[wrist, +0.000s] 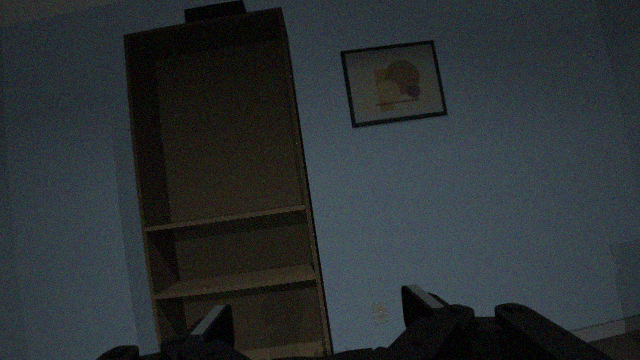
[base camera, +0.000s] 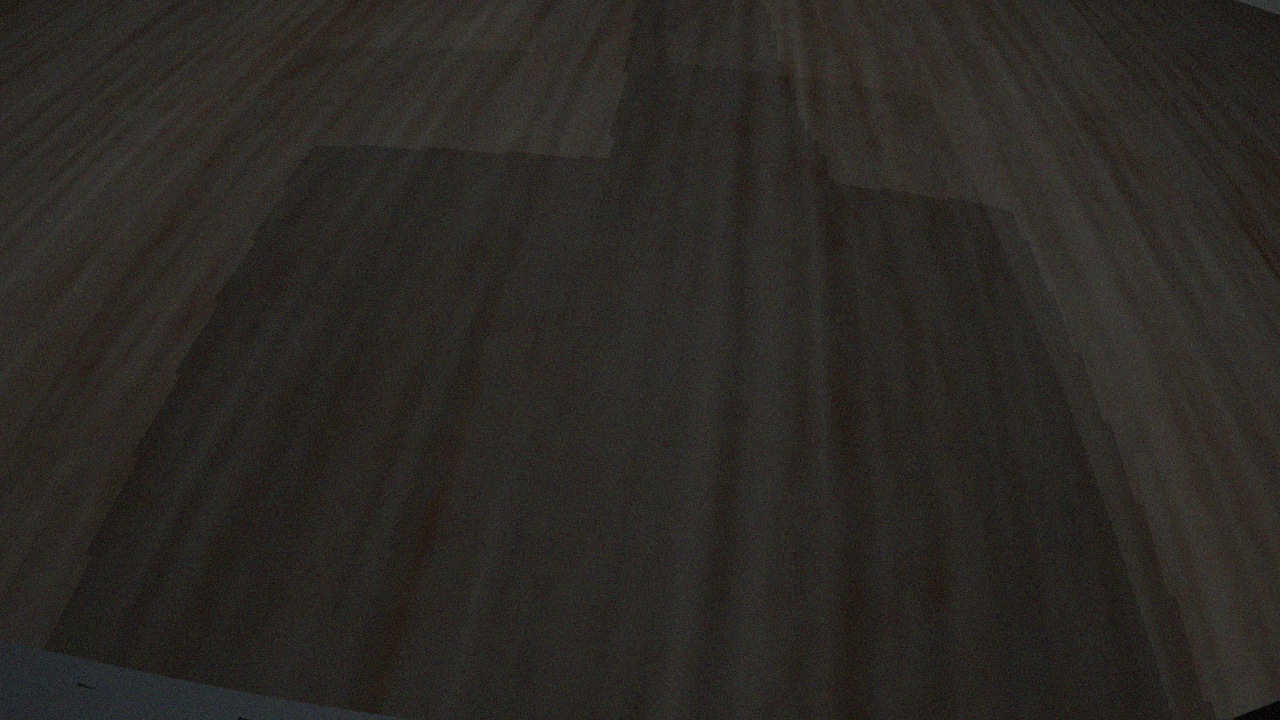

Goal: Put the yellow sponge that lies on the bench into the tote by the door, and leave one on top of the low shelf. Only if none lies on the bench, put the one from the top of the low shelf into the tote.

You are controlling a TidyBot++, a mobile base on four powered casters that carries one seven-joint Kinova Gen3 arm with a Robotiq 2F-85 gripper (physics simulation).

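Frame: origin at the arm's base, x ahead, y left, z up, level; centimetres.
Where they show: gripper, fingertip midpoint: [wrist: 318,315].
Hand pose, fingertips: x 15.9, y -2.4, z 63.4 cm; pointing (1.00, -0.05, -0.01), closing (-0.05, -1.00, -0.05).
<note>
Things, the pixels of their top centre, and the offset from my fingertips. Level surfaces: height alone.
- dark box at its top centre: [wrist: 219,15] dz +108.9, dx +142.1, dy +25.1 cm
- outlet at its top centre: [wrist: 378,302] dz -57.4, dx +152.4, dy -39.2 cm
- dim wood floor at its surface level: dz -103.1 cm
My gripper [wrist: 318,315] is open and empty, its two dark fingers wide apart at the bottom of the wrist view. Behind the fingers stand a tall bookcase and a blue wall, both well beyond their reach. The yellow sponge, the bench, the tote, the door and the low shelf do not show in either view.
A tall wooden bookcase [wrist: 311,240] stands against the blue wall [wrist: 475,200], with a dark box [wrist: 215,12] on top. A framed picture [wrist: 394,84] and an outlet [wrist: 380,312] are on the wall. The dim wood floor [base camera: 1118,295] carries a broad shadow.
</note>
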